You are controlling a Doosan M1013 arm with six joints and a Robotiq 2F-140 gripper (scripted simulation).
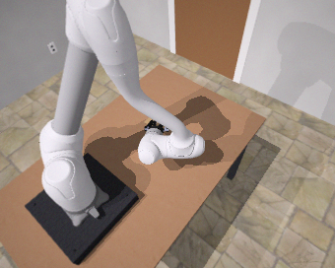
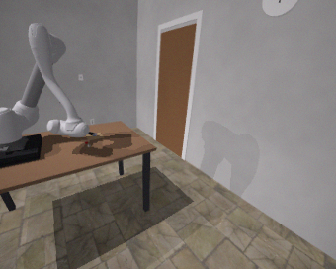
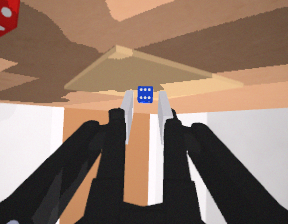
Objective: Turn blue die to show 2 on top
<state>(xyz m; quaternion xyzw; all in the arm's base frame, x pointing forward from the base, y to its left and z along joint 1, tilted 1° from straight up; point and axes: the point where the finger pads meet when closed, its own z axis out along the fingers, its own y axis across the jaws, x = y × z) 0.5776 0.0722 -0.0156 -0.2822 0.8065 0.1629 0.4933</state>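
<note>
Right now the blue die is 20 mm below my hand, 10 mm to the left of it and 10 mm ahead of it. From my hand the other things lie so: white die (190 mm to the right, 60 mm behind, 30 mm below); red die (120 mm to the right, 70 mm behind, 30 mm below); tan mat (30 mm below, 10 mm to the left, 10 mm ahead).
</note>
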